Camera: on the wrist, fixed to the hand. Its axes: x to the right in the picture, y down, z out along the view.
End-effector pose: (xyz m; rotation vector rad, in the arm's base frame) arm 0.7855 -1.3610 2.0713 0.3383 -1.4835 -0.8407
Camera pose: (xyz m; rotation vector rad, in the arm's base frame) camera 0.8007 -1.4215 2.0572 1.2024 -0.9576 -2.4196
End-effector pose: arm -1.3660 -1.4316 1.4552 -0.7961 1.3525 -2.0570
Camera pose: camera -1.4152 -1.4156 1.4928 1.7443 -0.6095 1.5301
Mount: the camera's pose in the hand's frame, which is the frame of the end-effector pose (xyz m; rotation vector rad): 0.0284 -0.0465 -0.0335 -0.3936 -0.2138 -1.5987
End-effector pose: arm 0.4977 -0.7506 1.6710 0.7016 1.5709 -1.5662
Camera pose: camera 0.4388 -0.7256 1.6701 1.1526 -2.0695 1.8613
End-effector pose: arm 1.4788 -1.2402 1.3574 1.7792 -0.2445 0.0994
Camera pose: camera 1.5188 -1.2013 1.3261 1.1554 0.9643 -1.1828
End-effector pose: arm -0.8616 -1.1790 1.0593 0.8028 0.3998 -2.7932
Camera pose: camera -0.8814 -1.1282 1.0259 0.0495 -1.0465 1.6976
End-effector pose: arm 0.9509 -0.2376 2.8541 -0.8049 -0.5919 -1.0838
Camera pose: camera 0.9193 -0.2912 2.8690 -0.7040 -1.2931 -2.6417
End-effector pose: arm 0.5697 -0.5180 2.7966 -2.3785 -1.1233 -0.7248
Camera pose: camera 0.5388 -0.4928 2.8466 0.9608 2.3398 0.8528
